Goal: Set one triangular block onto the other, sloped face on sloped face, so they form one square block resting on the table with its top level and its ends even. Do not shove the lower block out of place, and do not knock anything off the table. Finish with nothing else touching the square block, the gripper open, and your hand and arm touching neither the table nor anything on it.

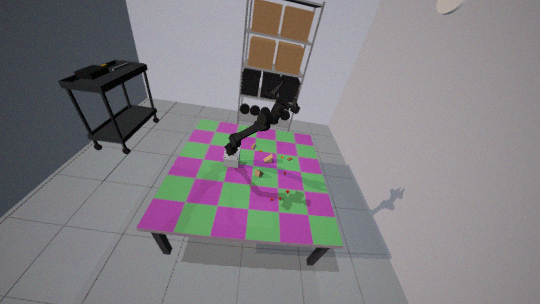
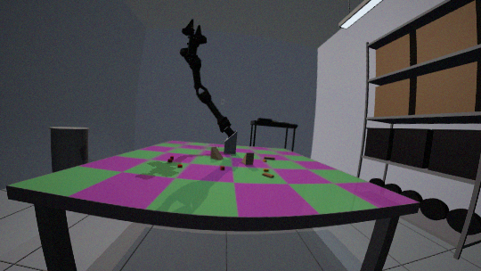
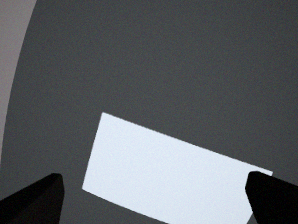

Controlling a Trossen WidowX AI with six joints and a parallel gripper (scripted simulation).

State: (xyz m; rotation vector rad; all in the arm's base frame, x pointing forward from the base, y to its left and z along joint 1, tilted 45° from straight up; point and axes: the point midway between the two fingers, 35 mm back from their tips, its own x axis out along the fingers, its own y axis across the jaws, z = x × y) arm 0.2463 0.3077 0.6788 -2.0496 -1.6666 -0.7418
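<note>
The triangular block lies 82 cm below my gripper tip, 39 cm to the left of it and 1 cm behind it.
</note>
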